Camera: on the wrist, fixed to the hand. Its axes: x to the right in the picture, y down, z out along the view.
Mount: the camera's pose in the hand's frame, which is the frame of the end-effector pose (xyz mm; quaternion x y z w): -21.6 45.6 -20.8 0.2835 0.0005 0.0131 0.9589
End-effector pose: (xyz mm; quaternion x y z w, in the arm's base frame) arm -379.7 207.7 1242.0 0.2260 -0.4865 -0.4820 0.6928
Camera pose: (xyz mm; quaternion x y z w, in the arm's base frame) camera -342.1 243.4 1259.0 0.4070 -0.6057 -0.3151 0.6068
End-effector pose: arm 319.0 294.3 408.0 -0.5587 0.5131 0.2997 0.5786
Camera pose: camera 265.3 288.3 415.7 -0.3651 0.5846 0.1492 0.7090
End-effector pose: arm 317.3 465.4 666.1 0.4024 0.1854 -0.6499 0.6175
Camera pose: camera 365.0 487.2 681.4 0.5637 -0.0114 -0.6675 0.4865
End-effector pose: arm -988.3 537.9 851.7 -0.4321 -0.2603 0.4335 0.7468
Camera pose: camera -1002.2 521.8 801.5 -0.2062 -0.1207 0.4990 0.8330
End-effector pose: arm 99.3 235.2 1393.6 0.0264 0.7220 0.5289 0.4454
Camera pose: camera 78.6 228.8 1443.7 0.1608 0.8421 0.3083 0.4123
